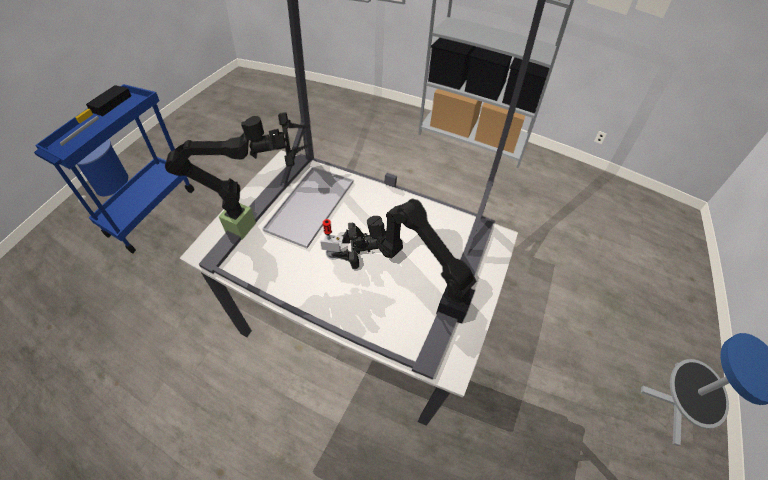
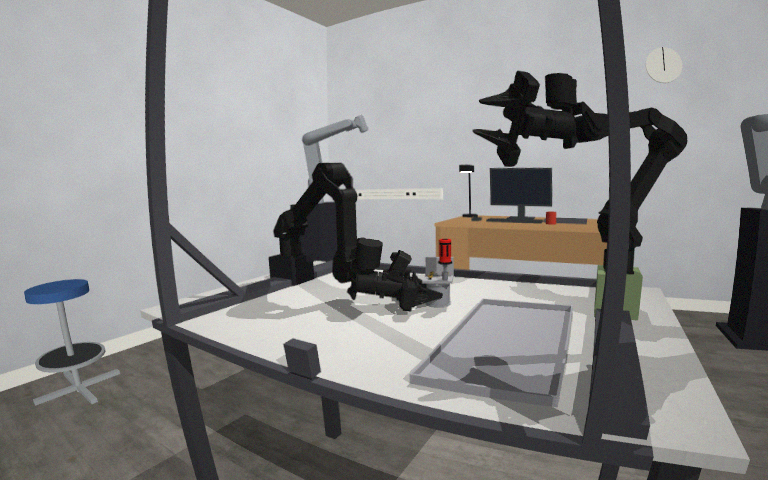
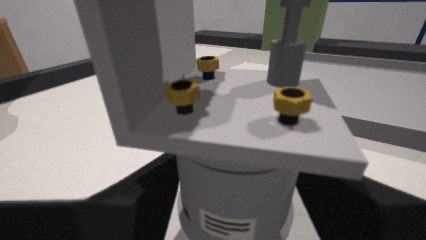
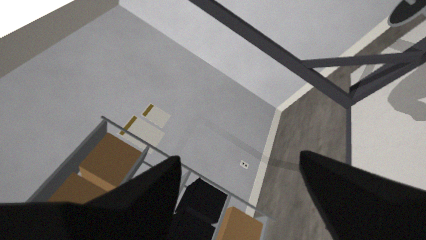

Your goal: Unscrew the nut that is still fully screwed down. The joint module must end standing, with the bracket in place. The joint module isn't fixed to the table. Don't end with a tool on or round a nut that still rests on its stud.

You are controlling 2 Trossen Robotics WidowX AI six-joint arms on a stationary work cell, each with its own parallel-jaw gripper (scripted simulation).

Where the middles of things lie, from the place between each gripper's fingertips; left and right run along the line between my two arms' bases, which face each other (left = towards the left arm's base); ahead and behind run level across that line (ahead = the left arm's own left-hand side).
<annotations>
Right now my right hand is 41 cm above the shallow grey tray [image 2: 506, 346], 5 cm to the left of it and 5 cm past it.
Now: the shallow grey tray 170 mm behind my left hand, 240 mm to the right of it and 30 mm below it.
</annotations>
